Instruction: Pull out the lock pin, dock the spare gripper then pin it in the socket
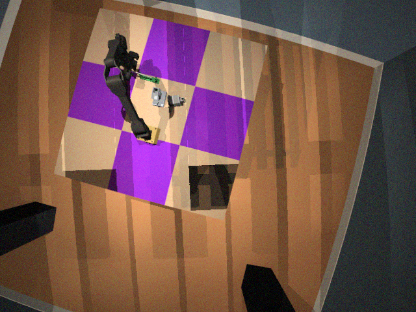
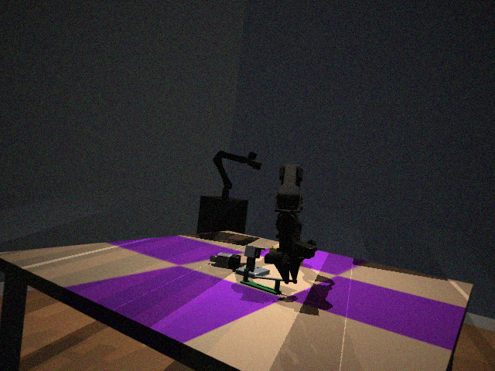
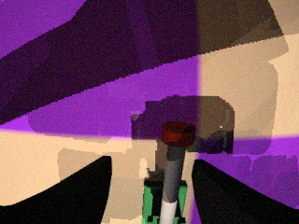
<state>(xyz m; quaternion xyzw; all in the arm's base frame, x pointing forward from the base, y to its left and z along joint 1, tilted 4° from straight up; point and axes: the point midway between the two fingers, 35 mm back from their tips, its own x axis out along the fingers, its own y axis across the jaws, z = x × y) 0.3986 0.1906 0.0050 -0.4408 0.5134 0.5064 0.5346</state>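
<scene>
Right now the green rack is 100 mm to the right of my gripper tip and 20 mm below it. The rest, counted from my gripper tip: spare gripper (120 mm behind, 330 mm to the right, 20 mm below); then mount (120 mm behind, 200 mm to the right, 10 mm above).
</scene>
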